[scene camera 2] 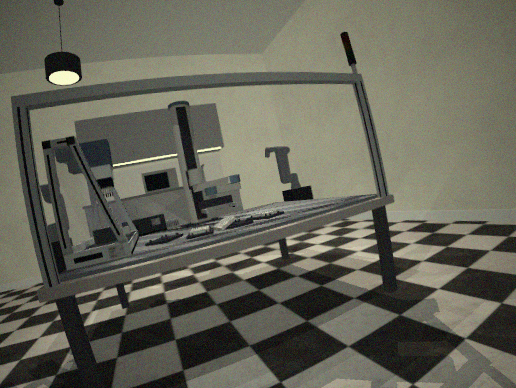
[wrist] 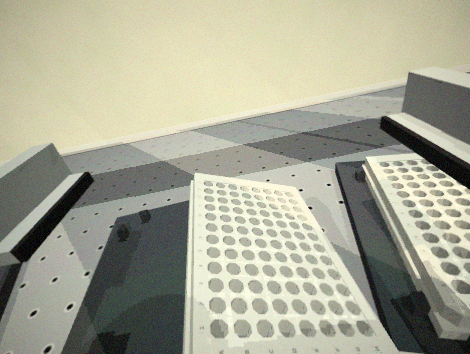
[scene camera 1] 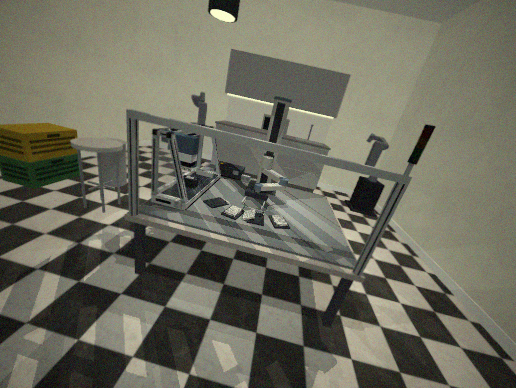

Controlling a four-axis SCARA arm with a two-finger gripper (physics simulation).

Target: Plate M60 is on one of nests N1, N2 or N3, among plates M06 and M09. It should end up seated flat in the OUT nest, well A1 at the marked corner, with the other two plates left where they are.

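Frame: origin at the arm's base, x ahead, y left, z up, level; metres.
Where they show: gripper, fingertip midpoint: (scene camera 2: 222, 207) (wrist: 226, 132) (scene camera 1: 252, 205); arm's base at its link origin: (scene camera 2: 201, 223).
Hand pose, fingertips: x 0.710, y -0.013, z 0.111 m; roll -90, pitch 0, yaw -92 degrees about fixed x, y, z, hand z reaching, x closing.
Things, the pixels of their top centre, and the offset from my fingertips. "spot": a spot on its surface instead.
- white well plate at its top centre: (wrist: 257, 215) (scene camera 2: 223, 218) (scene camera 1: 249, 211) dx +0.001, dy -0.007, dz -0.049 m
- white plate at its top centre: (scene camera 2: 199, 228) (scene camera 1: 233, 210) dx +0.001, dy -0.126, dz -0.072 m
- neighbouring nest at a spot on its surface: (wrist: 360, 225) spot: dx +0.015, dy -0.071, dz -0.086 m
- metal frame at a spot on its surface: (scene camera 2: 23, 190) (scene camera 1: 127, 167) spot: dx +0.335, dy -0.710, dz +0.200 m
- smaller slanted frame at a spot on its surface: (scene camera 2: 97, 200) (scene camera 1: 176, 176) spot: dx +0.140, dy -0.521, dz +0.138 m
- dark box at a spot on its surface: (scene camera 2: 149, 224) (scene camera 1: 231, 172) spot: dx -0.744, dy -0.351, dz -0.034 m
My gripper (scene camera 1: 255, 204) (wrist: 226, 132) is open and empty, its fingers wide apart above the middle plate. This white well plate (scene camera 1: 249, 215) (scene camera 2: 225, 222) (wrist: 265, 260) lies off-centre on a dark nest (scene camera 1: 259, 219) (wrist: 145, 280), overhanging one side, and looks tilted. Another white plate (scene camera 1: 233, 212) (scene camera 2: 200, 230) (wrist: 435, 210) sits on the neighbouring nest (wrist: 360, 225), at the right in the wrist view. A third plate (scene camera 1: 279, 221) (scene camera 2: 269, 214) sits at the right in the scene views. A dark nest (scene camera 1: 216, 202) (scene camera 2: 165, 238) without a plate lies at the left. Plate and nest labels are unreadable, so I cannot tell which is M60.
A metal frame (scene camera 1: 129, 170) (scene camera 2: 22, 190) surrounds the perforated table. A smaller slanted frame (scene camera 1: 178, 175) (scene camera 2: 97, 200) stands at its left. A dark box (scene camera 1: 232, 170) (scene camera 2: 149, 224) stands at the back. The arm's column (scene camera 1: 278, 120) (scene camera 2: 187, 150) rises behind the nests.
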